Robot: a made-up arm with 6 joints.
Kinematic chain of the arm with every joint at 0, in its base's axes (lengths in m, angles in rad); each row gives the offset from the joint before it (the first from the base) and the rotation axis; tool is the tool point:
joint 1: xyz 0 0 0.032 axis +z
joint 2: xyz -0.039 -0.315 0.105 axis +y
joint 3: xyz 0 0.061 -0.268 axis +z
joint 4: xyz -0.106 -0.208 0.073 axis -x
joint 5: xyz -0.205 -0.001 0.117 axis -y
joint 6: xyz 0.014 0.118 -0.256 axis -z
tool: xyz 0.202 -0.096 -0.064
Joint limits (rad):
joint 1: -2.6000..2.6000
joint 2: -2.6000..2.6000
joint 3: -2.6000..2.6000
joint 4: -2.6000..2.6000
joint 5: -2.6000..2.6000
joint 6: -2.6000..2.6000
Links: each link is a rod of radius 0.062 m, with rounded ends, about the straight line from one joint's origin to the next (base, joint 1, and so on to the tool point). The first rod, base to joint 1, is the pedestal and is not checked.
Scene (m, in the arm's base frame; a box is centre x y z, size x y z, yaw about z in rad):
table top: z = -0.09
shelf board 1: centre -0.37 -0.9 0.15 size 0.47 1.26 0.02 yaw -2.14
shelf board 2: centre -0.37 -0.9 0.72 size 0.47 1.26 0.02 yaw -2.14
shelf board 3: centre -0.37 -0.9 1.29 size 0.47 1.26 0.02 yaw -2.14
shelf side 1: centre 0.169 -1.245 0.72 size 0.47 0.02 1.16 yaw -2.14
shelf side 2: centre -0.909 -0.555 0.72 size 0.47 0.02 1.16 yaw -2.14
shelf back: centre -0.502 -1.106 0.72 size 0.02 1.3 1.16 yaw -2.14
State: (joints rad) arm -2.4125 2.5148 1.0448 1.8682 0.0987 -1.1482
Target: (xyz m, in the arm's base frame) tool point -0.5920 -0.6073 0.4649
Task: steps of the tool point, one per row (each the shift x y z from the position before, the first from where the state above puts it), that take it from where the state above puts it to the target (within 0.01 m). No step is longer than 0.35 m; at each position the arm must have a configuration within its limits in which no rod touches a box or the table.
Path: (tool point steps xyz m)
1: -0.2965 -0.0287 -0.0131
2: -0.2609 -0.1556 0.0193
3: -0.1609 -0.2506 0.0470
4: -0.0230 -0.2817 0.0626
5: 0.1109 -0.2391 0.0605
6: 0.1999 -0.1385 0.0395
7: -0.0803 -0.1163 0.0008
8: -0.0675 -0.1029 -0.0055
9: -0.0469 -0.0851 0.0047

